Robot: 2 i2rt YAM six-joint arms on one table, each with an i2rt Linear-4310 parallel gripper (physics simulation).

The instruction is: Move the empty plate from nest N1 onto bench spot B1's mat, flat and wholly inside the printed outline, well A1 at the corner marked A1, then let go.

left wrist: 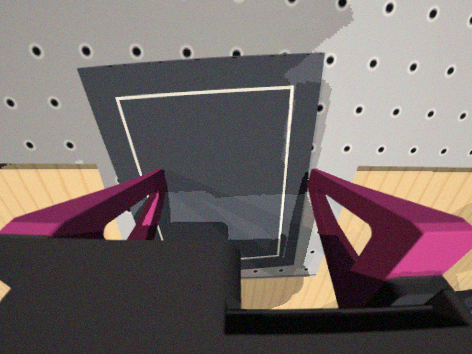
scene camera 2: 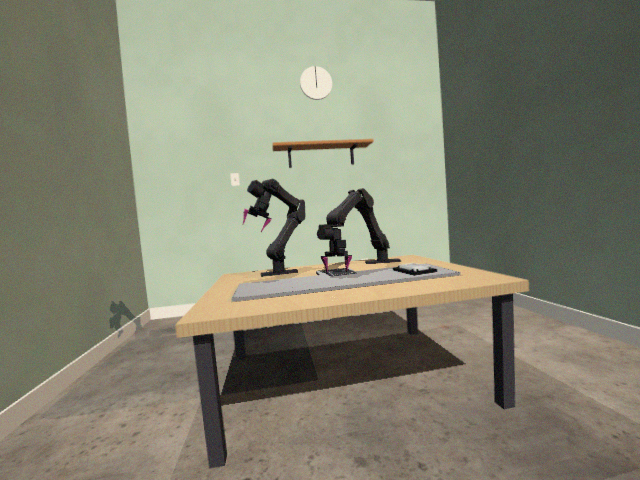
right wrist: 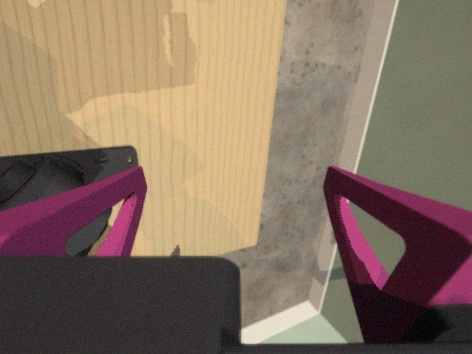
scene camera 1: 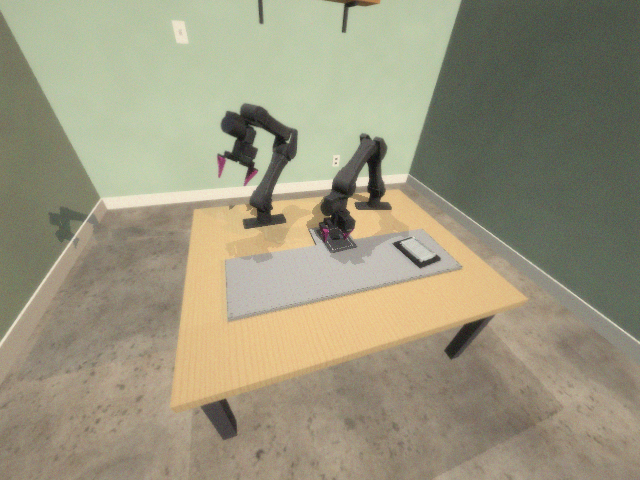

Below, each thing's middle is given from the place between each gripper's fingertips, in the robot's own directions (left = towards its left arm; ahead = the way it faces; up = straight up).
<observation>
Right now the dark pad with printed outline (left wrist: 233, 135) is 150 mm ahead of my right hand, 400 mm to the left of it and 240 mm below it.
The dark pad with printed outline lies 2 cm behind my left hand and 1 cm to the left of it.
</observation>
